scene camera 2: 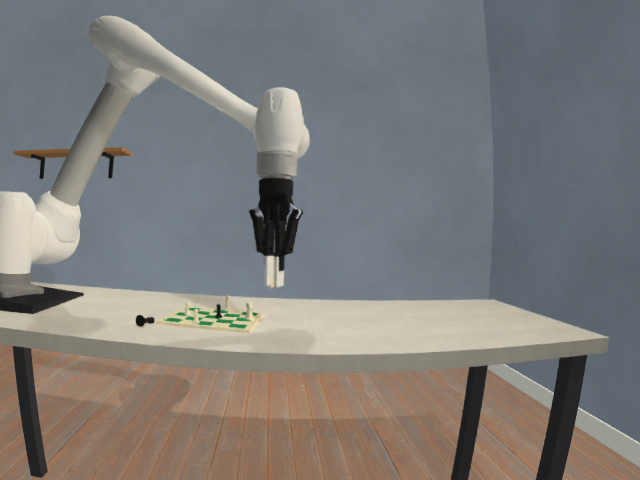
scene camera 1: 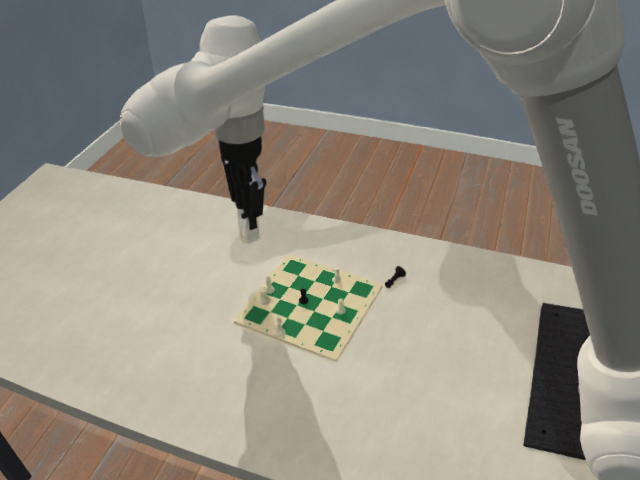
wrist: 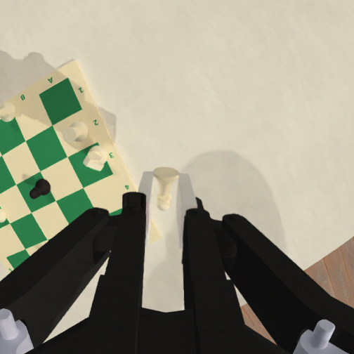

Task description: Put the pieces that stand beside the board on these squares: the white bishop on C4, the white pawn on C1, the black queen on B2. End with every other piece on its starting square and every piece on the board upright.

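Frame: origin at the arm's base, x ahead, y left, z up, level; millimetres.
Where they show: gripper, fingertip midpoint: (scene camera 2: 273, 285) (scene camera 1: 249, 237); arm's base, origin of the base link: (scene camera 2: 3, 290).
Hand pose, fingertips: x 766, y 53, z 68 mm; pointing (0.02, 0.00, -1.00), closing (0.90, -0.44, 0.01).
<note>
Each offset is from my fingertips to the top centre of the thing.
My gripper (scene camera 1: 248, 233) (scene camera 2: 275, 277) (wrist: 164, 189) is shut on the white pawn (wrist: 163, 200), above the table beside the board's A edge. The pawn lies sideways between the pads, its base toward the top of the wrist view. The black queen @[dy -101, dx -272, dz -69 mm] (scene camera 1: 395, 276) (scene camera 2: 144, 320) lies on its side beside the board @[dy +29, dx -150, dz -89 mm] (scene camera 1: 310, 334) (scene camera 2: 219, 326) (wrist: 120, 172). An upright white piece @[dy +126, dx -139, dz -45 mm] (scene camera 1: 279, 327) (wrist: 7, 112) stands near the B1/C1 border at the board's edge. C4 looks bare. I cannot tell which white piece is the bishop.
White pieces stand upright on A2 @[dy +69, dx -69, dz -56 mm] (scene camera 1: 264, 296) (wrist: 76, 131), A3 @[dy +36, dx -60, dz -49 mm] (scene camera 1: 269, 285) (wrist: 95, 158), D5 @[dy -50, dx -169, dz -57 mm] (scene camera 1: 337, 275) and E3 @[dy +24, dx -214, dz -57 mm] (scene camera 1: 340, 306). A black piece @[dy +31, dx -136, dz -57 mm] (scene camera 1: 303, 297) (scene camera 2: 218, 311) (wrist: 42, 187) stands on C3. The arm's black base plate (scene camera 1: 555, 382) is at the table's other end.
</note>
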